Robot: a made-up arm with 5 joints.
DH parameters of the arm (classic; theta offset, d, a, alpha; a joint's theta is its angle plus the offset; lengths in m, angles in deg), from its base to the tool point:
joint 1: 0 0.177 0 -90
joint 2: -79.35 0 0.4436 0
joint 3: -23.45 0 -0.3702 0
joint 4: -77.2 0 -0.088 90
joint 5: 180 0.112 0 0
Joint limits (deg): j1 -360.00..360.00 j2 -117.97..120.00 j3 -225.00..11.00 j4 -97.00..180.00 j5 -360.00..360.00
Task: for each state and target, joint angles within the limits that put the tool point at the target. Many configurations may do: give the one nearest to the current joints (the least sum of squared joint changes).
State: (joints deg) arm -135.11 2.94 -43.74 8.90 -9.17
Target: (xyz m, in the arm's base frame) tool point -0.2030 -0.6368 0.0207
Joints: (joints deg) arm -107.68 44.84 -63.80 7.83 -9.17
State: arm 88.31 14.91 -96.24 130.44 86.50
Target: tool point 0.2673 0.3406 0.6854
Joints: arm 51.88 -0.98 -109.76 128.41 86.50
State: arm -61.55 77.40 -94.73 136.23 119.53
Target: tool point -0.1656 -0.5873 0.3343
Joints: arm -105.75 35.66 -108.07 144.49 119.53
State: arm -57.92 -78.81 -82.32 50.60 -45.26
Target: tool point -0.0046 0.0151 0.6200
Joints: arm -73.06 -79.66 -43.56 64.23 -45.26
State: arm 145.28 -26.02 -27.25 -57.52 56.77
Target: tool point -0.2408 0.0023 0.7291
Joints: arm 179.45 -30.60 -45.73 -56.63 56.77
